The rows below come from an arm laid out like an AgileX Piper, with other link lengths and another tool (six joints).
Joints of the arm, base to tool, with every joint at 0 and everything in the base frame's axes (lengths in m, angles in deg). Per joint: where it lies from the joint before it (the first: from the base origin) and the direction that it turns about. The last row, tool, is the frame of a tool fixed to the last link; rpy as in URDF.
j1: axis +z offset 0 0 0.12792
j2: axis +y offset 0 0 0
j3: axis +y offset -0.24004 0 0.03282
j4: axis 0.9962 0 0.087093 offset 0.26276 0 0.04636
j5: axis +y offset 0 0 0
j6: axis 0.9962 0 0.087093 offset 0.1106 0 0.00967
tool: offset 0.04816 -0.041 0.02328 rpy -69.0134 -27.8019 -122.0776
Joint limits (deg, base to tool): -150..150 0..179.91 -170..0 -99.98..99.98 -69.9..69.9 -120..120
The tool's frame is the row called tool.
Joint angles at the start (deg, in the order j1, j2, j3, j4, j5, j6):
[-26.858, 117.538, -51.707, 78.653, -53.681, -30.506]
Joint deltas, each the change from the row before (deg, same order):
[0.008, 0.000, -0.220, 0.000, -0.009, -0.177]
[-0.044, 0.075, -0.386, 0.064, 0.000, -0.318]
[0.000, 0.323, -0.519, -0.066, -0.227, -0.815]
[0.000, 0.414, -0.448, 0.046, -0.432, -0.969]
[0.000, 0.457, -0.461, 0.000, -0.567, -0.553]
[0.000, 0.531, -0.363, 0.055, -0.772, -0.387]
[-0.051, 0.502, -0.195, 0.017, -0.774, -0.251]
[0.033, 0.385, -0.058, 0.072, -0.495, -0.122]
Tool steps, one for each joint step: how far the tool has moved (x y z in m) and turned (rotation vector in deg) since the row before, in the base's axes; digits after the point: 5 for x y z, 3 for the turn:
[0.00103, -0.00051, 0.00085, -0.111, -0.035, 0.081]
[0.00130, -0.00100, 0.00096, -0.121, -0.006, 0.039]
[0.00189, -0.00135, 0.00102, -0.332, 0.622, 0.300]
[0.00098, -0.00116, 0.00070, -0.384, 0.925, 0.164]
[0.00074, -0.00112, 0.00060, -0.493, 0.617, -0.044]
[-0.00024, -0.00082, 0.00016, -0.558, 0.652, -0.264]
[-0.00113, -0.00065, -0.00025, -0.511, 0.664, -0.339]
[-0.00088, 0.00011, -0.00085, -0.241, 0.494, -0.219]

